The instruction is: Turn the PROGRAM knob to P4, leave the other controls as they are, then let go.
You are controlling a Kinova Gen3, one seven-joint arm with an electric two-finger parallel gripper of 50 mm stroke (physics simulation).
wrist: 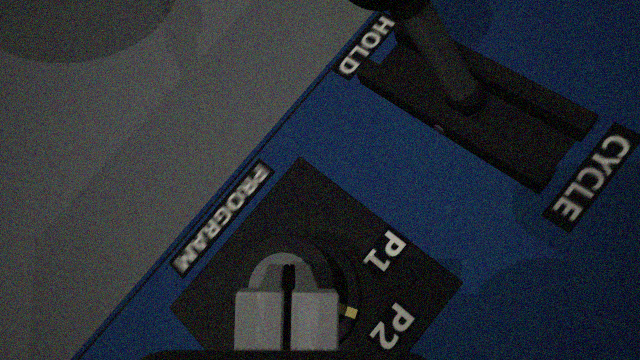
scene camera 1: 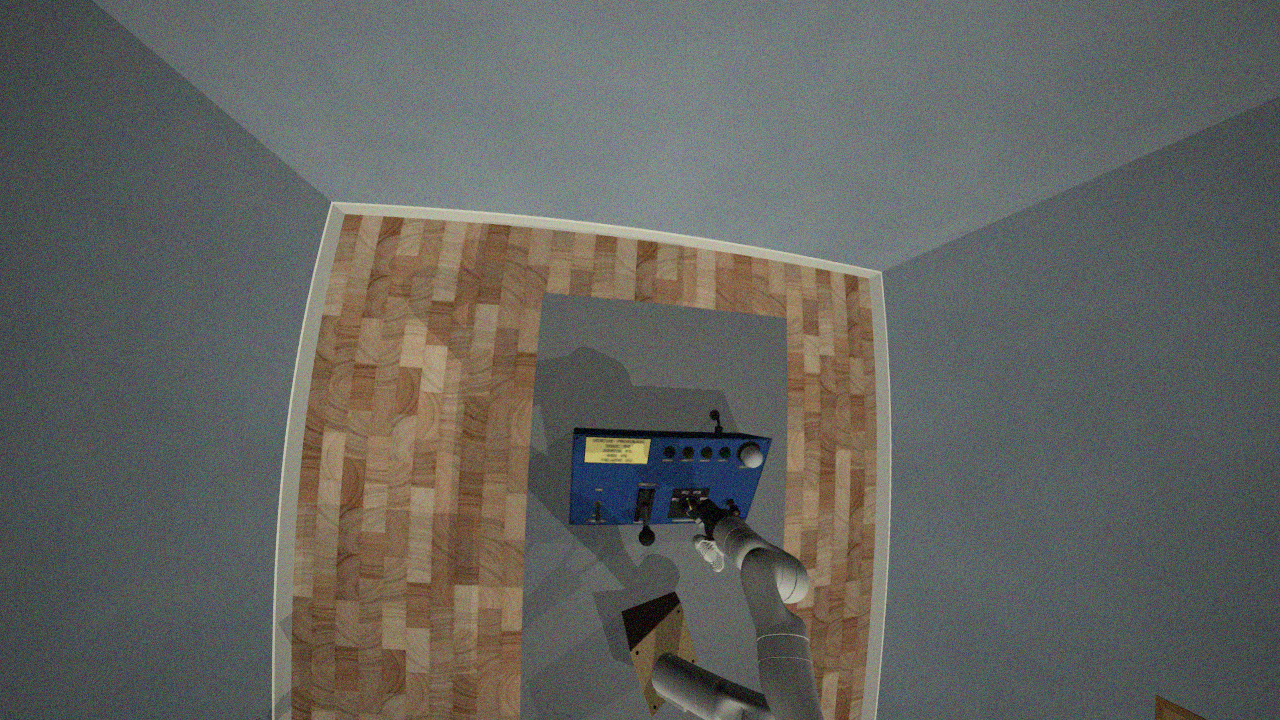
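Where they show: gripper, between the fingertips: (wrist: 288,293) (scene camera 1: 692,512); arm's base, origin of its link: (scene camera 1: 664,671).
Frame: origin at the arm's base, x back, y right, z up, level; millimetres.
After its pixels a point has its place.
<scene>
The blue control panel (scene camera 1: 617,488) @[x -496, y -120, z -7 mm] (wrist: 425,215) @[x -461, y 9, z -21 mm] carries the PROGRAM knob (wrist: 284,258) @[x -421, y 61, z -3 mm], a round grey-topped knob on a black square plate (wrist: 305,205) @[x -416, y 38, z -41 mm]. The knob's yellow mark shows just right of the fingers in the wrist view, facing between the P1 and P2 labels, closer to P2. P3 and P4 do not show in the wrist view. My gripper (scene camera 1: 694,507) @[x -429, y 69, z 11 mm] (wrist: 288,293) @[x -429, y 69, z 11 mm] is shut, its two fingers side by side with a thin dark gap and no knob between them. The fingertips are over the knob's top and hide part of it; whether they touch is unclear.
A black lever (scene camera 1: 646,535) @[x -391, y -56, z 38 mm] (wrist: 445,55) @[x -423, y -47, z -1 mm] stands in the slot marked HOLD and CYCLE, beside the PROGRAM plate. The panel also carries a yellow label (scene camera 1: 616,450) @[x -598, y -128, z 44 mm], several small black knobs, a white round knob (scene camera 1: 750,455) @[x -579, y 193, z 85 mm] and a small switch (scene camera 1: 597,512) @[x -438, y -170, z -5 mm].
</scene>
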